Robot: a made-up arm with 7 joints. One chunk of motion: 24 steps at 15 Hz.
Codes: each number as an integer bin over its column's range. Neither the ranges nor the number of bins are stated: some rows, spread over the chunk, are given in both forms.
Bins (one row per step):
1: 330 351 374 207 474 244
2: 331 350 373 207 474 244
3: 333 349 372 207 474 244
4: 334 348 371 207 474 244
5: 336 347 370 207 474 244
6: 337 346 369 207 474 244
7: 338 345 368 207 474 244
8: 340 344 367 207 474 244
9: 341 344 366 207 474 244
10: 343 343 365 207 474 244
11: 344 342 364 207 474 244
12: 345 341 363 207 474 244
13: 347 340 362 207 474 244
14: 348 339 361 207 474 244
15: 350 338 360 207 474 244
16: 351 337 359 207 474 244
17: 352 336 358 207 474 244
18: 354 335 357 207 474 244
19: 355 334 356 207 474 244
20: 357 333 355 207 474 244
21: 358 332 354 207 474 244
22: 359 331 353 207 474 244
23: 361 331 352 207 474 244
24: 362 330 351 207 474 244
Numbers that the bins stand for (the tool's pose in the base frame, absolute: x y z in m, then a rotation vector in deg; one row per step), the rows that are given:
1: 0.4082 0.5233 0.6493 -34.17 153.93 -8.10
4: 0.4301 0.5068 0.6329 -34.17 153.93 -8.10
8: 0.4630 0.4849 0.6110 -34.17 153.93 -8.10
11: 0.4849 0.4740 0.5945 -34.17 153.93 -8.10
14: 0.5068 0.4575 0.5781 -34.17 153.93 -8.10
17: 0.5288 0.4411 0.5616 -34.17 153.93 -8.10
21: 0.5616 0.4192 0.5397 -34.17 153.93 -8.10
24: 0.5836 0.4082 0.5233 -34.17 153.93 -8.10
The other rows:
2: 0.4137 0.5178 0.6438 -34.17 153.93 -8.10
3: 0.4247 0.5123 0.6384 -34.17 153.93 -8.10
5: 0.4411 0.5014 0.6274 -34.17 153.93 -8.10
6: 0.4466 0.4959 0.6219 -34.17 153.93 -8.10
7: 0.4521 0.4904 0.6164 -34.17 153.93 -8.10
9: 0.4685 0.4849 0.6055 -34.17 153.93 -8.10
10: 0.4795 0.4795 0.6000 -34.17 153.93 -8.10
12: 0.4904 0.4685 0.5890 -34.17 153.93 -8.10
13: 0.5014 0.4630 0.5836 -34.17 153.93 -8.10
15: 0.5178 0.4521 0.5726 -34.17 153.93 -8.10
16: 0.5233 0.4466 0.5671 -34.17 153.93 -8.10
18: 0.5397 0.4356 0.5562 -34.17 153.93 -8.10
19: 0.5452 0.4301 0.5507 -34.17 153.93 -8.10
20: 0.5562 0.4247 0.5452 -34.17 153.93 -8.10
22: 0.5671 0.4137 0.5342 -34.17 153.93 -8.10
23: 0.5781 0.4137 0.5288 -34.17 153.93 -8.10

